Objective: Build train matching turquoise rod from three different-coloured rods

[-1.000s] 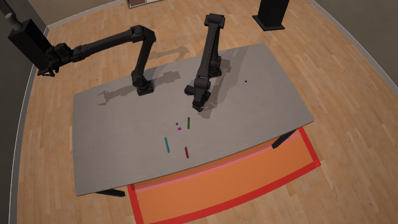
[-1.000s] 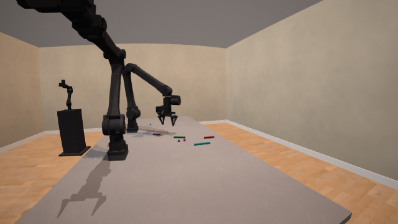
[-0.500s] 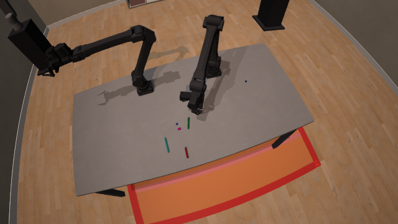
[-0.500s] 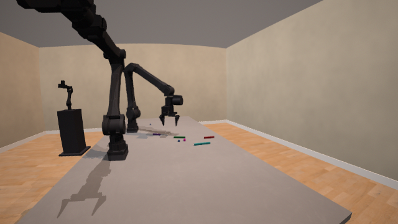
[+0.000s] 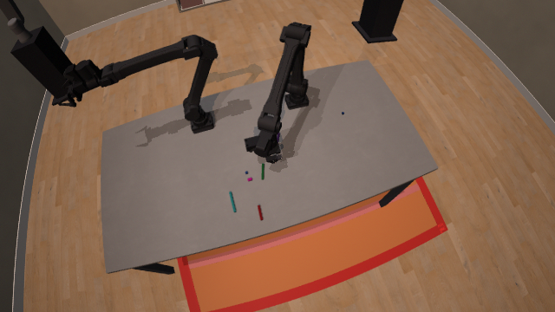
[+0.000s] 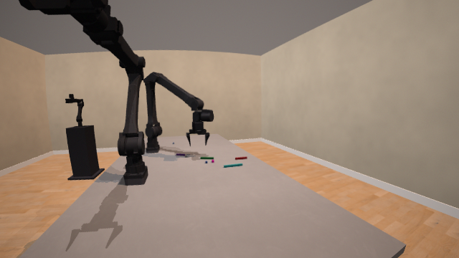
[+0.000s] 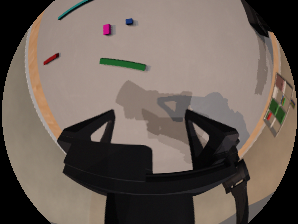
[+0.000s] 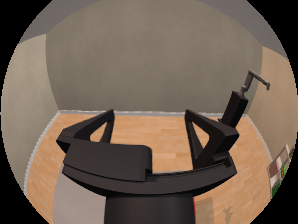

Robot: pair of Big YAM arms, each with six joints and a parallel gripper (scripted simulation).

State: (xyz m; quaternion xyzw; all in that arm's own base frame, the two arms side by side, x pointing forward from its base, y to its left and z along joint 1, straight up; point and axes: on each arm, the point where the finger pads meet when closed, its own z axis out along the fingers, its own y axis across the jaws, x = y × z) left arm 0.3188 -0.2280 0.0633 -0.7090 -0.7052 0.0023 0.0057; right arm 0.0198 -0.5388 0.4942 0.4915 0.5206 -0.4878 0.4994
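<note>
The magenta rod lies 12 cm to the right of my left hand, 8 cm below it and 7 cm ahead of it. Also, from my left hand: red rod (24 cm ahead, 12 cm to the right, 8 cm below); purple rod (11 cm behind, 8 cm below, 6 cm to the left); green rod (8 cm below, 6 cm to the right, 5 cm ahead).
</note>
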